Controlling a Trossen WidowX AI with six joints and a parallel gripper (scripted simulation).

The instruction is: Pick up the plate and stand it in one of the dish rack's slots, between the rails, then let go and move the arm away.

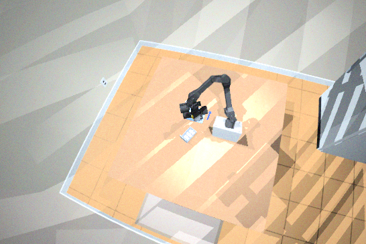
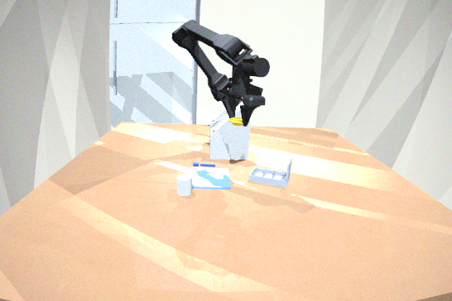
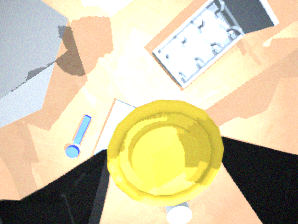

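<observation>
My gripper tip is 16 cm above the dish rack, 11 cm to the right of it and 5 cm short of it. From my gripper tip the other things lie so: mat: 18 cm below, 9 cm to the right, 2 cm ahead; plate: 1 cm above; blue spoon: 18 cm below, 11 cm to the right, 10 cm behind.
</observation>
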